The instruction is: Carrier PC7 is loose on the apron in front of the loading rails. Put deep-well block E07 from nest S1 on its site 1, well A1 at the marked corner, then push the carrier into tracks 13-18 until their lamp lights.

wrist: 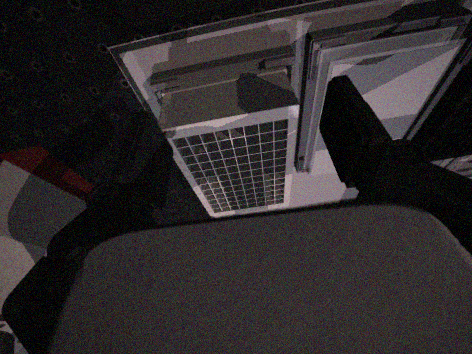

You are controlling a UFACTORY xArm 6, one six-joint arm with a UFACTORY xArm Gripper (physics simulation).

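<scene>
A pale deep-well block [220,124] with a grid of dark square wells is in the left bay of a light, framed holder [302,40]. No labels can be read, so I cannot tell whether the holder is carrier PC7 or the nests, nor which well is A1. My gripper [239,117] is open and empty. In the picture its dark right finger is over the neighbouring bay and its left finger, hard to make out, is at the block's left side. The height between fingertips and block is unclear. The block's near edge touches the outline of the gripper body in view.
The neighbouring bay [405,95] has a raised pale rim and a light floor and holds no block. A red and pale object [35,160] is at the left. A dark surface with rows of small round holes [50,85] lies beyond the holder. The gripper body covers the lower part.
</scene>
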